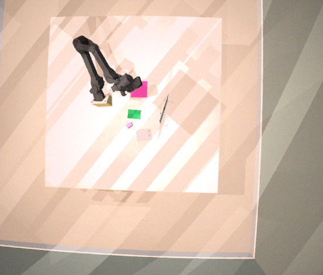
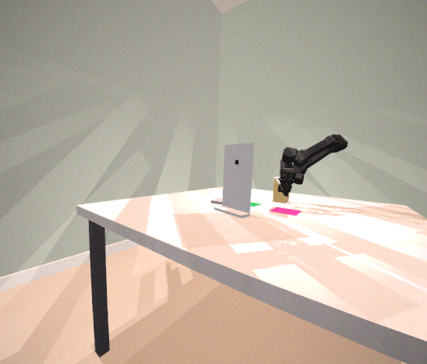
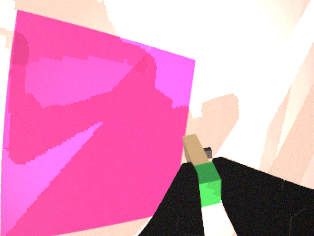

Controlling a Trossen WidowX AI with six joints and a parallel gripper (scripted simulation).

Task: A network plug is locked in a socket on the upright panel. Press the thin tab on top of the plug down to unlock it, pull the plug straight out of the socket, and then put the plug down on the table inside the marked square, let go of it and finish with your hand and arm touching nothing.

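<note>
My gripper tip is 1 cm past the magenta square and 7 cm above it. The rest, counted from my gripper tip: panel 20 cm ahead, 15 cm to the right, 7 cm above; then network plug right at my gripper tip.
</note>
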